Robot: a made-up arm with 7 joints. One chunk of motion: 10 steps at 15 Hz.
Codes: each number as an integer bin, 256 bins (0 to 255) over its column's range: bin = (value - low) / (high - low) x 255, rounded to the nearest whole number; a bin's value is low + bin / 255 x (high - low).
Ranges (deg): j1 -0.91..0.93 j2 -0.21..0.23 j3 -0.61..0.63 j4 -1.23..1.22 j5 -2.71..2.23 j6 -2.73..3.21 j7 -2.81..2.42
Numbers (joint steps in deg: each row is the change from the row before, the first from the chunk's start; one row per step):
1: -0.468 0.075 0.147 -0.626 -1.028 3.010 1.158
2: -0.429 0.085 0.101 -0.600 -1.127 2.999 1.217
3: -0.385 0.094 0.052 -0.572 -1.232 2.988 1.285
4: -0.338 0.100 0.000 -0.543 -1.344 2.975 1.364
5: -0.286 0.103 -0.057 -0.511 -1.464 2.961 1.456
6: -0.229 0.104 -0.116 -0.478 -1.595 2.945 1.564
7: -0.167 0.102 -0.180 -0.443 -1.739 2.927 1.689
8: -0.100 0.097 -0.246 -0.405 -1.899 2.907 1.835
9: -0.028 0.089 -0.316 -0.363 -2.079 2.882 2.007
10: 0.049 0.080 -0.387 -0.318 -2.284 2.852 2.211
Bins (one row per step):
1: 61 165 156 63 87 246 193
2: 67 171 146 66 82 246 196
3: 73 176 136 68 76 245 200
4: 79 180 125 72 71 245 204
5: 86 181 114 75 64 244 208
6: 94 182 102 78 58 244 213
7: 103 181 88 82 50 243 219
8: 112 178 75 86 42 242 226
9: 122 173 60 90 33 241 235
10: 133 168 46 95 22 240 245

